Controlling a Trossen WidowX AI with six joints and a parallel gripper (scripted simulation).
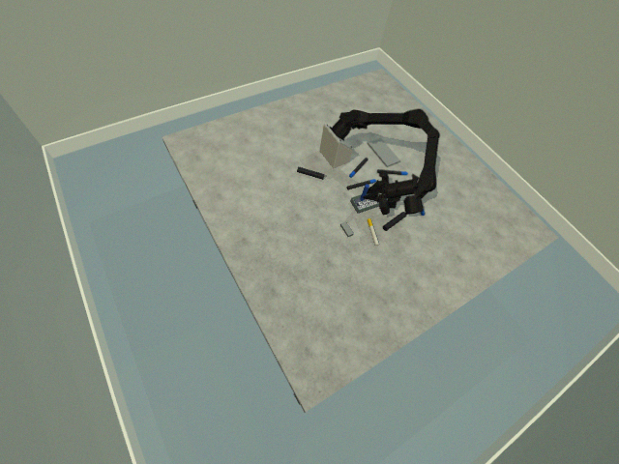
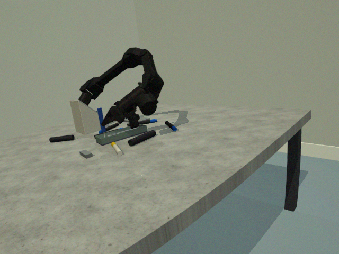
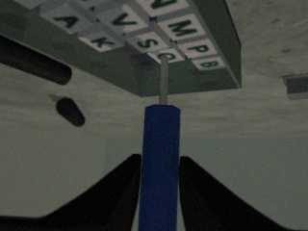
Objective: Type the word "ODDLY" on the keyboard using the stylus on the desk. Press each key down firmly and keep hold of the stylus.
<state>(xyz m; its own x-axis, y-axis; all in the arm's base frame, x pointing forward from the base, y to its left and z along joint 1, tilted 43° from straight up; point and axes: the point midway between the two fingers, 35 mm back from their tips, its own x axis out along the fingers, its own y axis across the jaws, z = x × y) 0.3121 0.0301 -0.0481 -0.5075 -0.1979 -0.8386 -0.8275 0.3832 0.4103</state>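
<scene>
My gripper tip is now 130 mm short of the yellow-capped white marker, 20 mm to the left of it and 60 mm above it. Round my gripper tip: grey eraser 80 mm ahead, 120 mm to the right, 60 mm below; stylus tip 50 mm below; stylus 10 mm below.
</scene>
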